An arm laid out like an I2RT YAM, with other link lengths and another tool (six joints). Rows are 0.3 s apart.
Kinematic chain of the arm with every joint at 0, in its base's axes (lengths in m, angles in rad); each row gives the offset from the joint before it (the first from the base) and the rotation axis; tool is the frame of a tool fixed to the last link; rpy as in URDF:
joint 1: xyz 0 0 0.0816 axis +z
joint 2: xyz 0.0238 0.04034 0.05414 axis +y
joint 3: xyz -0.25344 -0.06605 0 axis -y
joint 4: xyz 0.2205 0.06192 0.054 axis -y
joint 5: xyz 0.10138 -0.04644 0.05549 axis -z
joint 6: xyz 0.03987 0 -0.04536 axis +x
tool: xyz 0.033 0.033 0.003 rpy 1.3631 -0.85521 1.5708
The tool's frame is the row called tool.
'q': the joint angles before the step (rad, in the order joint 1, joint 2, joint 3, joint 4, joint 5, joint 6). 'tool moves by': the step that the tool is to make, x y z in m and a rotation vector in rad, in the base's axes. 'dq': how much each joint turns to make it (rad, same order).
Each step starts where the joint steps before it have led.
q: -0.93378 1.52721 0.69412 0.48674 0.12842 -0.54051
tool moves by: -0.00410 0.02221 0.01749 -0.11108 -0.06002 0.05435
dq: 0.02471 -0.10038 -0.10622 0.13376 -0.02308 -0.02703
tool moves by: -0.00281 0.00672 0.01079 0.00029 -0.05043 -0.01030
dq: 0.00544 -0.05334 -0.01456 -0.01253 0.00728 0.04250
